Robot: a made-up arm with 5 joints.
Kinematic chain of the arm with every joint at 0, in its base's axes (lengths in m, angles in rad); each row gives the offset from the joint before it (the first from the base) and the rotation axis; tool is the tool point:
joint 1: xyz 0 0 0.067 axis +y
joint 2: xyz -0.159 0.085 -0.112 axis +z
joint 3: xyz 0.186 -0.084 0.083 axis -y
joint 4: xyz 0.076 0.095 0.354 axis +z
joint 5: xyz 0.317 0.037 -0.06 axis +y
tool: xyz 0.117 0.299 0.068
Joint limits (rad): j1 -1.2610..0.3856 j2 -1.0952..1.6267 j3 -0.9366..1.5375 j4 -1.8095..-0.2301 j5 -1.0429..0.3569
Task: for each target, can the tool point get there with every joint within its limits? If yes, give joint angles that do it. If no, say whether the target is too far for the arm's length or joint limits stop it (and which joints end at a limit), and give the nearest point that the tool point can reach.
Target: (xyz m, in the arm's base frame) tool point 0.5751 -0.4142 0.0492
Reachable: yes | joints -0.1610 -0.2932 -0.6959 -1.1865 0.0550
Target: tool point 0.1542 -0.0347 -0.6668
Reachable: no: joint limits stop it (at a limit: joint 1, joint 3, joint 5) | nearest point 0.4624 -0.0812 -0.5039 | short by 0.352 m
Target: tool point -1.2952 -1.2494 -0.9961
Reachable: no: too far | nearest point -0.4978 -0.4767 -0.2258 | short by 1.351 m
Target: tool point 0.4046 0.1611 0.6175
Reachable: yes | joints -0.9113 0.5988 -0.5702 -1.5066 0.2005
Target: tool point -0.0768 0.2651 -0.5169
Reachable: no: joint limits stop it (at a limit: joint 1, joint 2, joint 3, joint 4) | nearest point -0.4810 0.1146 -0.4175 | short by 0.443 m
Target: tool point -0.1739 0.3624 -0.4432
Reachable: no: joint limits stop it (at a limit: joint 1, joint 2, joint 3, joint 4, joint 5) | nearest point -0.4807 0.1190 -0.4093 | short by 0.393 m
